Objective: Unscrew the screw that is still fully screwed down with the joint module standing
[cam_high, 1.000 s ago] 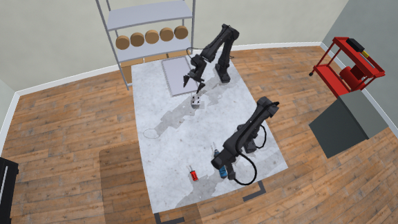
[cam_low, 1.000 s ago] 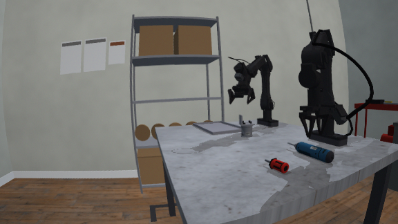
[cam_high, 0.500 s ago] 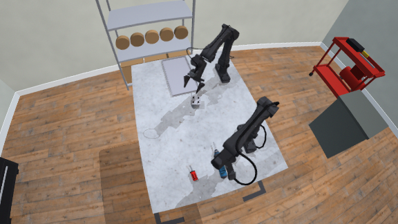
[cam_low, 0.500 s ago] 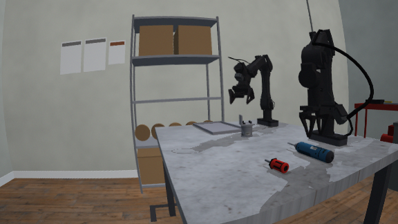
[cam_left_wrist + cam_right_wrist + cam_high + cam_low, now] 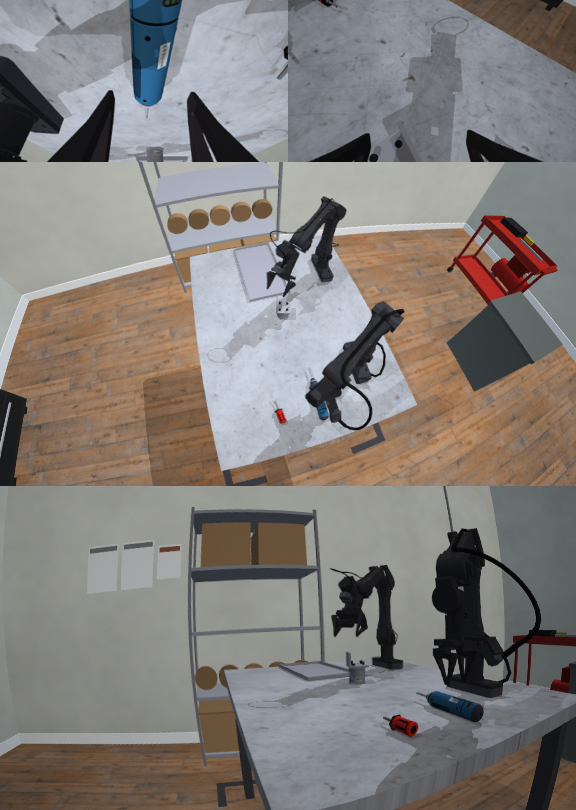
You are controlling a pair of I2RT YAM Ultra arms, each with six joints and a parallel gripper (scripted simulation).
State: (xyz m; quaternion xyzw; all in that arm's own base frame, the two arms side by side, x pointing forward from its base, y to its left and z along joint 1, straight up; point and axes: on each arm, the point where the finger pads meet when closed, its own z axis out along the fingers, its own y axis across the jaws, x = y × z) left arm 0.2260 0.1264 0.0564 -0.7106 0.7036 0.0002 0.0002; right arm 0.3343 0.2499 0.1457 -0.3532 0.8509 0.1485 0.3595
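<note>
Right now the grey bracket is 10 cm below my right hand, 4 cm behind it and 1 cm to the left of it. From my right hand the other things lie so: screw (11 cm below, 3 cm to the left, 2 cm behind); flat grey tray (31 cm to the right, 17 cm below, 3 cm ahead); joint module (14 cm below, 4 cm behind, 1 cm to the left).
</note>
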